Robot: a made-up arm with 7 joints. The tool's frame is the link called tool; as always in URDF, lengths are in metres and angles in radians.
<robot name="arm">
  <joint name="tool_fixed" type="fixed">
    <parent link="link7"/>
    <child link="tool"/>
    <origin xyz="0 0 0" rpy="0 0 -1.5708"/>
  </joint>
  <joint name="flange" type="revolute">
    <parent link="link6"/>
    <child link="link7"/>
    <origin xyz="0 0 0" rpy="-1.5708 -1.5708 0"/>
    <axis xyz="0 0 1"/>
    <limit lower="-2.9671" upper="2.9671" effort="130" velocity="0.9"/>
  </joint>
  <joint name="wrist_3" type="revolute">
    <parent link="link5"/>
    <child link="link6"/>
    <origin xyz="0 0 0" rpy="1.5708 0 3.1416"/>
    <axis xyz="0 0 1"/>
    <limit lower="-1.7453" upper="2.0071" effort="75" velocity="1.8"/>
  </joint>
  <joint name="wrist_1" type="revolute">
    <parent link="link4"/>
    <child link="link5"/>
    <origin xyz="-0.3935 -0.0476 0" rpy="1.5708 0 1.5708"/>
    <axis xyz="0 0 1"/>
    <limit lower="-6.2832" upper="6.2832" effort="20" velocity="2.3"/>
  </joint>
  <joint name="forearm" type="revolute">
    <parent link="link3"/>
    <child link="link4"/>
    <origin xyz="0 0.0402 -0.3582" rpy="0 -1.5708 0"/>
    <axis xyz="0 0 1"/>
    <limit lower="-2.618" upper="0.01" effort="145" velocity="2.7"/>
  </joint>
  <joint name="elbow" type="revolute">
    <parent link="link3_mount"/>
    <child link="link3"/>
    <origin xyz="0 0 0" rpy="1.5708 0 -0.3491"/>
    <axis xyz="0 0 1"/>
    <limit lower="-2.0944" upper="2.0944" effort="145" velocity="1.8"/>
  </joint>
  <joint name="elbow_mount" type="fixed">
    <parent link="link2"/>
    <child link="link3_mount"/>
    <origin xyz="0 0 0"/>
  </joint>
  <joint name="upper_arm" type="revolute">
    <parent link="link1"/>
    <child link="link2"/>
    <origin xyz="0 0 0" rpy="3.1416 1.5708 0"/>
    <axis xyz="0 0 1"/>
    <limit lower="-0.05" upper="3.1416" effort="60" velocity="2.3"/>
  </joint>
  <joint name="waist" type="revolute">
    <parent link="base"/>
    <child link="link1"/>
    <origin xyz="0 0 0" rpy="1.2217 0 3.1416"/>
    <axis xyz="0 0 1"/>
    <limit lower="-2.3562" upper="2.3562" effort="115" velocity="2.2"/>
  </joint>
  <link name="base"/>
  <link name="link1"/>
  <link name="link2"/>
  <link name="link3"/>
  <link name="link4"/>
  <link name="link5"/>
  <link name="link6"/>
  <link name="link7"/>
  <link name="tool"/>
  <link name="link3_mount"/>
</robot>
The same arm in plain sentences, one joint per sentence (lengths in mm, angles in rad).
The arm has seven revolute joints in a row. What follows holds with every joint at zero, and every direction is one of the base frame's.
The first joint sits at the same point as the base frame's origin and turns about the direction (0, 0.9397, 0.342), from -2.3562 to 2.3562 rad.
The second joint sits at the same point as the first joint and turns about +x, from -0.05 to 3.1416 rad.
The third joint sits at the same point as the second joint and turns about +z, from -2.0944 to 2.0944 rad.
The fourth joint sits 40.2 mm along +x and 358.2 mm along -z from the third joint and turns about +y, from -2.618 to 0.01 rad.
The fifth joint sits 47.6 mm along -x and 393.5 mm along -z from the fourth joint and turns about +z, from -6.2832 to 6.2832 rad.
The sixth joint sits at the same point as the fifth joint and turns about +y, from -1.7453 to 2.0071 rad.
The seventh joint sits at the same point as the sixth joint and turns about +z, from -2.9671 to 2.9671 rad.
The tool frame, which is the frame that the pose is given for, sits at the same point as the seventh joint; its axes are the base frame's turned by roll 0, pitch 0 and yaw 0 rad (as in URDF: about the fixed x, then y, then z).

